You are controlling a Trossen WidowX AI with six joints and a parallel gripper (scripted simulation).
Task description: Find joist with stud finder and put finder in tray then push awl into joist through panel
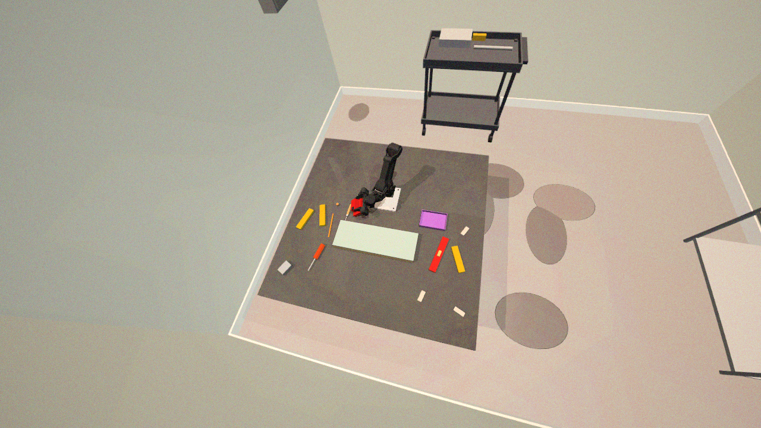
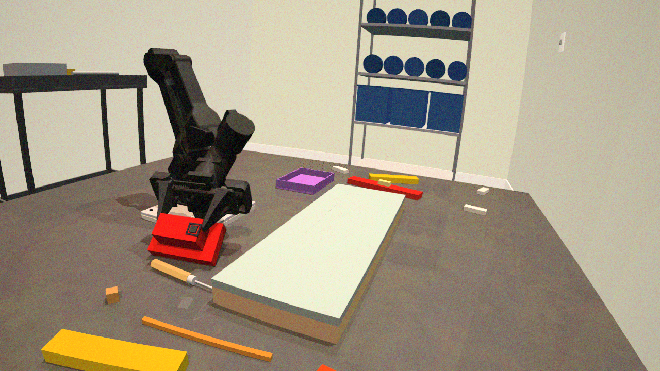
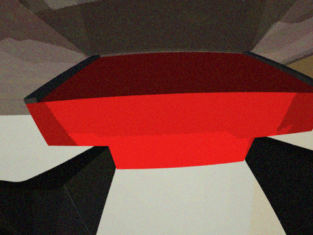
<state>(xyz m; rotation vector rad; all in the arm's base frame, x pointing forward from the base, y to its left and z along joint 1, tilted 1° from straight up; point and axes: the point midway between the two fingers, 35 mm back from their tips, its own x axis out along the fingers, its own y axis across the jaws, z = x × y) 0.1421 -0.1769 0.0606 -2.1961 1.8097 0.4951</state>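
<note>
The red stud finder is 1 cm ahead of my gripper tip and 1 cm below it. Also, from my gripper tip: awl (5 cm ahead, 5 cm to the right, 6 cm below); then small orange cube (1 cm behind, 14 cm to the right, 6 cm below); then square indicator light (3 cm ahead).
</note>
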